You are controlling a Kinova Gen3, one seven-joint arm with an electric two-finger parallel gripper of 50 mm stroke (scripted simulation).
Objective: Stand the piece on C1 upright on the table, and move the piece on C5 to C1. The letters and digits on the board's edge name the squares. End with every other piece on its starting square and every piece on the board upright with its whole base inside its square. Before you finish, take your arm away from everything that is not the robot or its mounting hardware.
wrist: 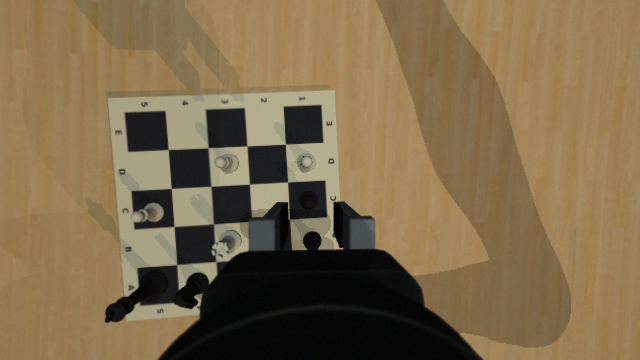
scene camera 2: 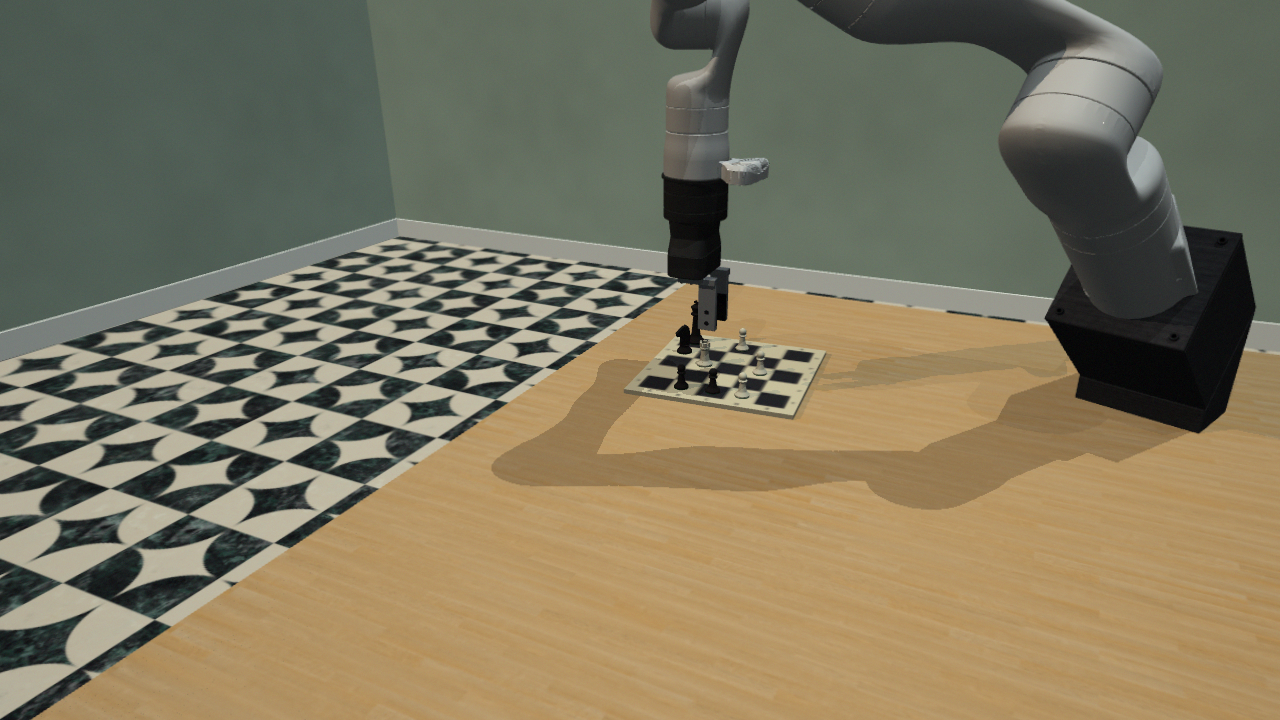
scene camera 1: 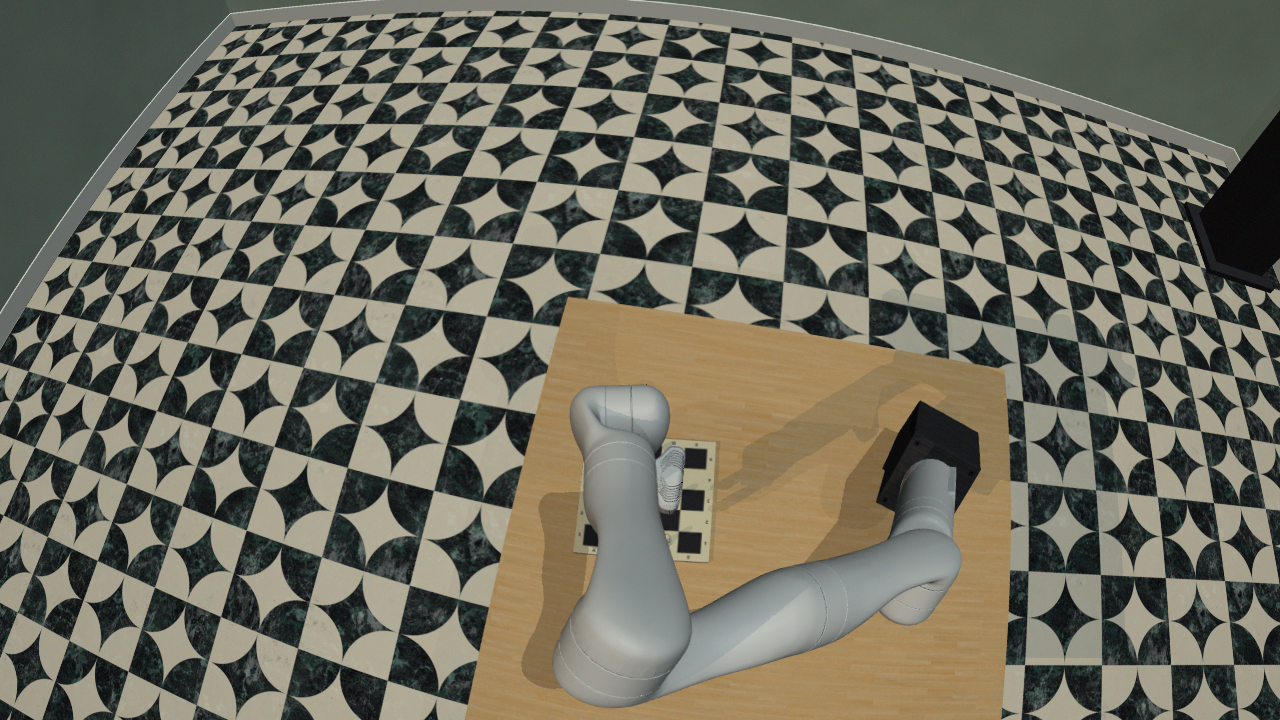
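Note:
I can see my gripper here, along with a chessboard, a black knight and a black king, and the wrist view shows the gripper too.

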